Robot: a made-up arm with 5 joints.
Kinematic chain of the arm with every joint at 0, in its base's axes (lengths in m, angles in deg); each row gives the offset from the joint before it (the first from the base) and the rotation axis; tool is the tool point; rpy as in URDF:
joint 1: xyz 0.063 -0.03 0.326 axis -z
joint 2: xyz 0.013 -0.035 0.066 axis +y
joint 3: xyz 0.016 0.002 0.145 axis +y
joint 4: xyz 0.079 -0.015 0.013 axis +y
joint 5: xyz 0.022 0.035 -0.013 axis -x
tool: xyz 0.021 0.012 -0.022 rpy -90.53 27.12 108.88
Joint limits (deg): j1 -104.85..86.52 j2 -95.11..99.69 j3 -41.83..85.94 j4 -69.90..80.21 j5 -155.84..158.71
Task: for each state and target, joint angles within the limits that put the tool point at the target. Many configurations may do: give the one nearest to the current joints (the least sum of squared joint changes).
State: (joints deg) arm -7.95 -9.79 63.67 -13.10 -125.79
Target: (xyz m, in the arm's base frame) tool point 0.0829 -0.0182 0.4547
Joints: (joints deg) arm -23.18 -54.16 82.90 -9.04 -111.67
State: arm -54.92 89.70 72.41 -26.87 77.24
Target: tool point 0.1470 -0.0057 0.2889
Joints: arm -38.73 83.00 50.55 -35.37 83.88
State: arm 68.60 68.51 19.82 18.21 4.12
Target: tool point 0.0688 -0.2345 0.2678
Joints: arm 86.52 84.95 -22.29 -11.31 13.87
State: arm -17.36 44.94 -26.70 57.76 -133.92
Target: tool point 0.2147 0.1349 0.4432
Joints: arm -48.43 41.97 -27.02 58.13 -130.56
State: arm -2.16 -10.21 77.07 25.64 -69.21
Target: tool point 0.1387 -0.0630 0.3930
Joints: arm 31.32 28.78 66.85 13.64 -76.76
